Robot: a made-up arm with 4 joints. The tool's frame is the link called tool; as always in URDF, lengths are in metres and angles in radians.
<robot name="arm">
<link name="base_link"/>
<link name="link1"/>
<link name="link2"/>
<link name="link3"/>
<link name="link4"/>
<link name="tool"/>
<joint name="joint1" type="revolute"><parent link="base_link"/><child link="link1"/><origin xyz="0 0 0.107" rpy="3.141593 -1.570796 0"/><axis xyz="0 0 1"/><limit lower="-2.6" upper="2.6" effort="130" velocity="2.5"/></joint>
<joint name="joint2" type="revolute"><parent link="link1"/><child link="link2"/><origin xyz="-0.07 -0.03 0.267" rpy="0 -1.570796 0"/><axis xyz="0 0 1"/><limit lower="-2.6" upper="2.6" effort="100" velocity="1.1"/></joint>
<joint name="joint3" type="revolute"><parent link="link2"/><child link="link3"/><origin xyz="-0.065 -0.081 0.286" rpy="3.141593 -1.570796 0"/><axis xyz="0 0 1"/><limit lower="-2.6" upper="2.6" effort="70" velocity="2.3"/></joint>
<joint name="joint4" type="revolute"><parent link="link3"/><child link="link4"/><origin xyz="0.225 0.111 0.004" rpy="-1.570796 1.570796 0"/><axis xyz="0 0 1"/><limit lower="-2.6" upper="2.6" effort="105" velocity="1.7"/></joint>
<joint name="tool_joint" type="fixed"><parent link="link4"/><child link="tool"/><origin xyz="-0.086 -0.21 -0.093" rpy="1.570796 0 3.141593"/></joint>
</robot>
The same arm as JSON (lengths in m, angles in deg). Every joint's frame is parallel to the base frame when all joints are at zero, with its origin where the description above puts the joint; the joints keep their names.
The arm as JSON. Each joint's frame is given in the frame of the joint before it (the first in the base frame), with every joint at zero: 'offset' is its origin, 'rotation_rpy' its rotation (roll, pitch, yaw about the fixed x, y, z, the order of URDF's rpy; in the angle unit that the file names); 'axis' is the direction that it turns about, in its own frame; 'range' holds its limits. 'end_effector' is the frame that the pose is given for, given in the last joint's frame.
{"length_unit": "m", "angle_unit": "deg", "chain": [{"id": "joint1", "offset": [0.0, 0.0, 0.107], "rotation_rpy": [0.0, 0.0, 0.0], "axis": "+x", "range": [-148.97, 148.97]}, {"id": "joint2", "offset": [0.267, 0.03, -0.07], "rotation_rpy": [0.0, 0.0, 0.0], "axis": "-z", "range": [-148.97, 148.97]}, {"id": "joint3", "offset": [-0.065, 0.081, -0.286], "rotation_rpy": [0.0, 0.0, 0.0], "axis": "+x", "range": [-148.97, 148.97]}, {"id": "joint4", "offset": [0.004, 0.111, -0.225], "rotation_rpy": [0.0, 0.0, 0.0], "axis": "+y", "range": [-148.97, 148.97]}], "end_effector": {"offset": [0.086, -0.093, -0.21], "rotation_rpy": [0.0, 0.0, 0.0]}}
